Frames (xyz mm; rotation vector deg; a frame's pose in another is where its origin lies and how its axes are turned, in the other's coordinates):
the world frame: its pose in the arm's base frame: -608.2 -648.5 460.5 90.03 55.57 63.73
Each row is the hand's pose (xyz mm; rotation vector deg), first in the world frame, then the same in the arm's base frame.
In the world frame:
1: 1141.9 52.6 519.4 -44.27 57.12 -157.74
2: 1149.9 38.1 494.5 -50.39 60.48 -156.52
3: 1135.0 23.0 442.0 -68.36 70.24 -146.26
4: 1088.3 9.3 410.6 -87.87 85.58 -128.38
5: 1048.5 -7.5 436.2 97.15 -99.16 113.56
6: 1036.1 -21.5 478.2 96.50 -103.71 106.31
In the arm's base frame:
1: 205.3 283.0 677.5 -83.21 90.46 -12.87
2: 182.4 300.1 668.6 -86.87 87.25 -9.53
3: 126.8 302.7 658.2 -93.72 77.98 4.54
4: 82.9 269.9 639.5 -102.14 66.94 24.36
5: 95.3 230.1 611.4 -109.78 60.45 38.53
6: 131.1 211.4 589.4 -113.88 59.26 43.39

